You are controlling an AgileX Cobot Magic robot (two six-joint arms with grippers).
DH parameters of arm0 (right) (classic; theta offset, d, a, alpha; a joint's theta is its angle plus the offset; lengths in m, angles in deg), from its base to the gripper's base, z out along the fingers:
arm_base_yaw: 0 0.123 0 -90
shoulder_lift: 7.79 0 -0.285 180
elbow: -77.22 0 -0.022 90
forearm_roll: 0 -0.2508 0 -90
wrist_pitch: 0 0 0.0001 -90
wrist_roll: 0 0.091 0 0
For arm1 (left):
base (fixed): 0 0 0 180
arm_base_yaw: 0 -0.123 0 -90
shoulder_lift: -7.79 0 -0.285 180
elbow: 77.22 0 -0.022 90
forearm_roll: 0 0.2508 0 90
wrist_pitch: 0 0 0.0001 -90
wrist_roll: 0 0.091 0 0
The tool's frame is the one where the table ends.
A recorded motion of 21 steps. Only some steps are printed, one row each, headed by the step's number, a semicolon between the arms.
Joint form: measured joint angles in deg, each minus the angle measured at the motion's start. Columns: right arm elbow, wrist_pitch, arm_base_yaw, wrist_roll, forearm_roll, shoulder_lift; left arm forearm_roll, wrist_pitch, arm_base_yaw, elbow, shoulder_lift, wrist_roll.
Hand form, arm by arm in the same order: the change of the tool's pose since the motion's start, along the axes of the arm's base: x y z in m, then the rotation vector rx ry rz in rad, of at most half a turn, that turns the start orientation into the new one. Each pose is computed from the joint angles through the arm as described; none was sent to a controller.
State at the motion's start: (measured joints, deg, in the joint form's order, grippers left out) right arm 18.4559 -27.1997 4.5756 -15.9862 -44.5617 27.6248; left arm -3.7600 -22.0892 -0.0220 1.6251 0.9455 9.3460
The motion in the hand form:
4: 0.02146 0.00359 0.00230 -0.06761 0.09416 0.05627; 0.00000 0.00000 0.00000 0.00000 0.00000 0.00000
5: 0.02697 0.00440 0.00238 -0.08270 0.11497 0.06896; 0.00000 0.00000 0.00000 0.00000 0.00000 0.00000
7: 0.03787 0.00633 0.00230 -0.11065 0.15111 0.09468; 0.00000 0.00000 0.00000 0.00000 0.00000 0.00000
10: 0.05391 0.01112 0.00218 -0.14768 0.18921 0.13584; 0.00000 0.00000 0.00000 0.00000 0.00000 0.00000
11: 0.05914 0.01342 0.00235 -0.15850 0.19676 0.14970; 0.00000 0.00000 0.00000 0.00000 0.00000 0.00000
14: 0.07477 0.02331 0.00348 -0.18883 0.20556 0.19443; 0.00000 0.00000 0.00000 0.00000 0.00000 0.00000
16: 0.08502 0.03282 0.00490 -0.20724 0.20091 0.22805; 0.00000 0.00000 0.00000 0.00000 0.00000 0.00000
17: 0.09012 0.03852 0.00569 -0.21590 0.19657 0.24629; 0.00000 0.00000 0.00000 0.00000 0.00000 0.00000
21: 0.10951 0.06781 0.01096 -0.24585 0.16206 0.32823; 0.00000 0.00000 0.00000 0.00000 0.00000 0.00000
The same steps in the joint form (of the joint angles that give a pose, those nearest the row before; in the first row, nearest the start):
4: 3.80 -2.43 0.01 -3.21 0.95 8.80; 0.00 0.00 0.00 0.00 0.00 0.00
5: 4.69 -2.84 0.08 -3.89 1.23 10.90; 0.00 0.00 0.00 0.00 0.00 0.00
7: 6.44 -3.36 0.44 -5.13 1.77 14.89; 0.00 0.00 0.00 0.00 0.00 0.00
10: 9.02 -3.26 1.91 -6.51 2.56 20.42; 0.00 0.00 0.00 0.00 0.00 0.00
11: 9.88 -2.96 2.67 -6.80 2.82 22.13; 0.00 0.00 0.00 0.00 0.00 0.00
14: 12.61 -1.34 5.83 -7.32 3.57 27.06; 0.00 0.00 0.00 0.00 0.00 0.00
16: 14.60 0.18 8.58 -7.43 4.03 30.25; 0.00 0.00 0.00 0.00 0.00 0.00
17: 15.67 1.00 10.10 -7.47 4.23 31.87; 0.00 0.00 0.00 0.00 0.00 0.00
21: 20.66 4.46 16.90 -7.53 4.90 38.34; 0.00 0.00 0.00 0.00 0.00 0.00

